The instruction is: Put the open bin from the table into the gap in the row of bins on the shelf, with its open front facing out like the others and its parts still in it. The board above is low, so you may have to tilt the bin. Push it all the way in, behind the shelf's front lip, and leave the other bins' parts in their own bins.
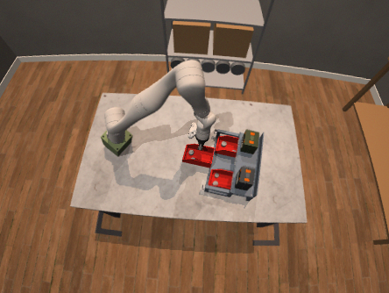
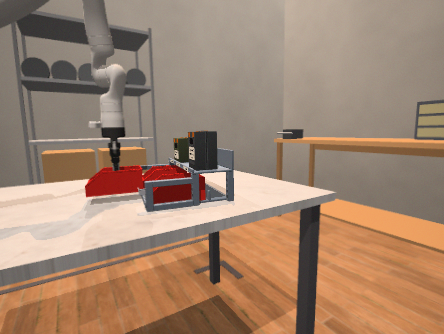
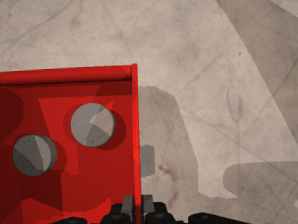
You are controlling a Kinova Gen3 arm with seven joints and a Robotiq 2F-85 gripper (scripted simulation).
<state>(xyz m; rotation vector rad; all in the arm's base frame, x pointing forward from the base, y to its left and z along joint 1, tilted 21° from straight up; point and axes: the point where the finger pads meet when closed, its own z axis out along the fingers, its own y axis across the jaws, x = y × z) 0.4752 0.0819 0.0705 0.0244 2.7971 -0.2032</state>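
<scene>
Right now my hand is 80 mm to the left of the grey round part, 60 mm above it and 30 mm past it. Also, from my hand: black tool case: 260 mm ahead, 180 mm to the right, 60 mm above; then grey shelf: 200 mm ahead, 60 mm to the right, 30 mm below.
</scene>
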